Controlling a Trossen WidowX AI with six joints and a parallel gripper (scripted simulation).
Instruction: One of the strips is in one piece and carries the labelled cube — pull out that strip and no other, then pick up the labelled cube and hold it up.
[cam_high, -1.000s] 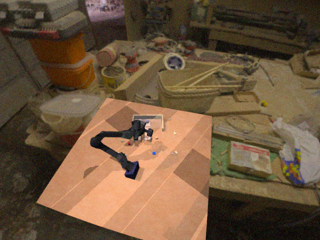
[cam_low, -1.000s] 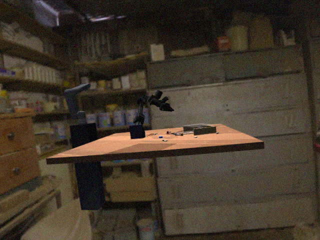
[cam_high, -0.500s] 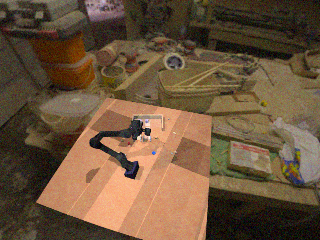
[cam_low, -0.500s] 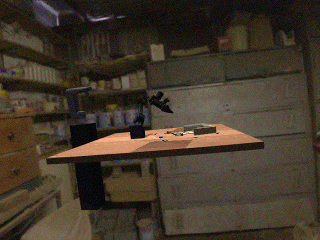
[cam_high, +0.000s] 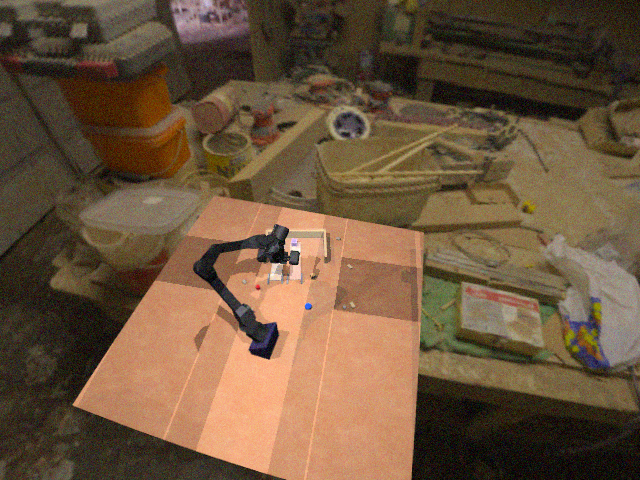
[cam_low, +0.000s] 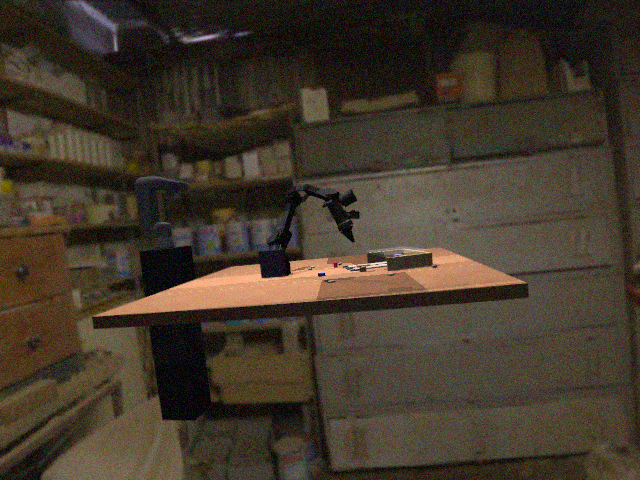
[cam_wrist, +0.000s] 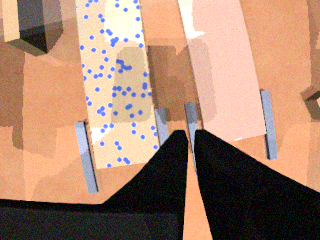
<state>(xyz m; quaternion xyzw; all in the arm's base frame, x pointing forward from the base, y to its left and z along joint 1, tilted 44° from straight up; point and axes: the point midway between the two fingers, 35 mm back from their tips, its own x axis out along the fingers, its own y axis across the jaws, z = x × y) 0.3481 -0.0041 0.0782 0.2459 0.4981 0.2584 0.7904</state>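
My gripper tip is 110 mm past the red ball, 110 mm above it and 90 mm to the right of it. Also, from my gripper tip: blue ball: 170 mm to the right, 130 mm behind, 110 mm below.
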